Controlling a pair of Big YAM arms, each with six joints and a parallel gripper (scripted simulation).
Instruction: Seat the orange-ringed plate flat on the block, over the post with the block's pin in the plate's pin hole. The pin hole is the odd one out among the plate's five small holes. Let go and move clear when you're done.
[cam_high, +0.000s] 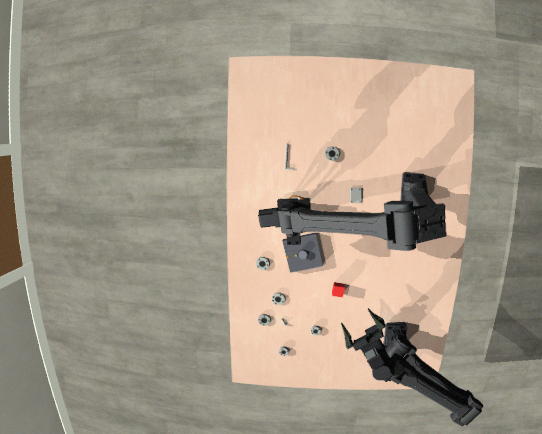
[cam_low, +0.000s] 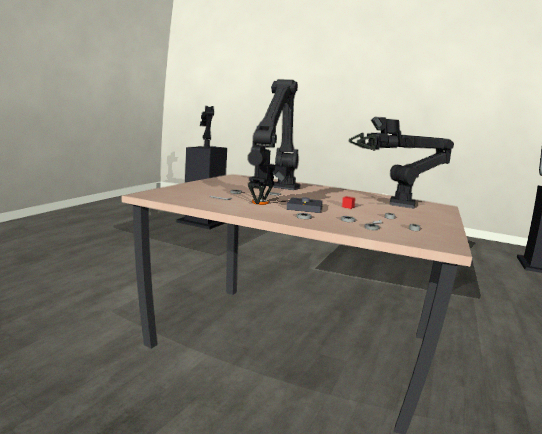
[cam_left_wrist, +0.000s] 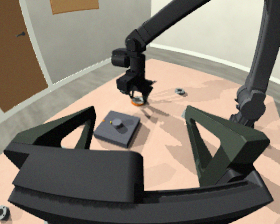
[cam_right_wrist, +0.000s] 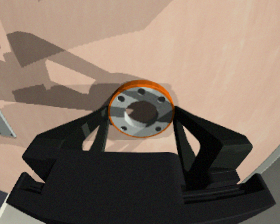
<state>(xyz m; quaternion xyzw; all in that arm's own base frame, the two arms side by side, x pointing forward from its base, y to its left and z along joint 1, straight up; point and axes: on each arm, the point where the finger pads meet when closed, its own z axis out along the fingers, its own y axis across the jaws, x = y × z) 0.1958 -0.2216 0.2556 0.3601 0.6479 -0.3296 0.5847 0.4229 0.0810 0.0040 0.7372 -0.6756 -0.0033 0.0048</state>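
Now: right hand 10 mm past the dark block, 180 mm to the right of it and 10 mm below it. Round my right hand: grey square plate: 210 mm behind, 40 mm to the right, 10 mm below; then red cube: 170 mm behind, 310 mm to the left, 10 mm above.
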